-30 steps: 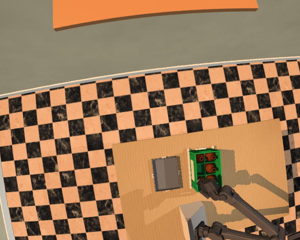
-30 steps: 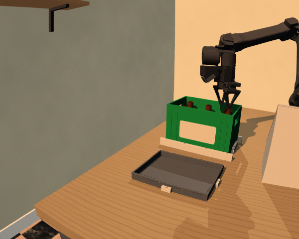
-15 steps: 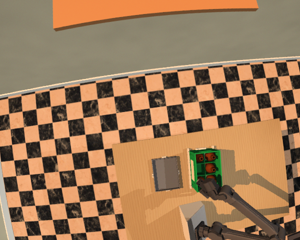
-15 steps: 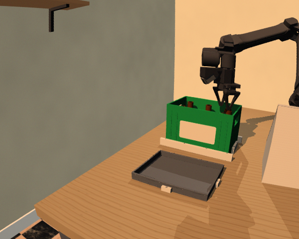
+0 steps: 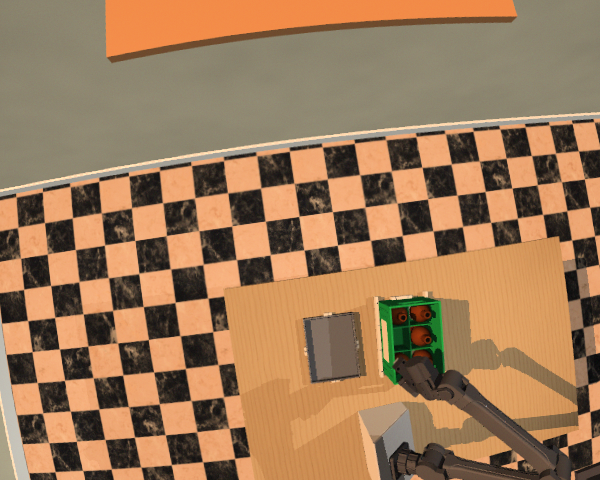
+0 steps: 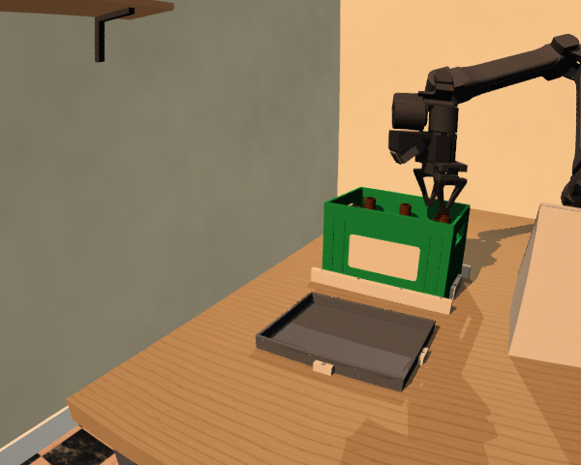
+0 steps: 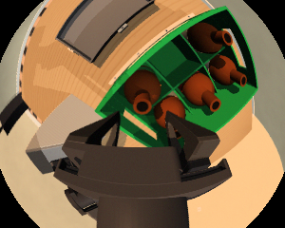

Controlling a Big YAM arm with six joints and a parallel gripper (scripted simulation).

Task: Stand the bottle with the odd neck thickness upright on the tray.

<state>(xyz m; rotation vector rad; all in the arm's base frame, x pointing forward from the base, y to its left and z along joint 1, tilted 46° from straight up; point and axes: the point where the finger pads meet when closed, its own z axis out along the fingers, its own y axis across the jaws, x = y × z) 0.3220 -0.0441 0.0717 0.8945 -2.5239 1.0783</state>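
Right now the green crate is 11 cm below my hand, 8 cm ahead of it and 5 cm to the right of it. From my hand the other things lie so: dark grey tray (23 cm to the left, 18 cm below, 9 cm ahead).
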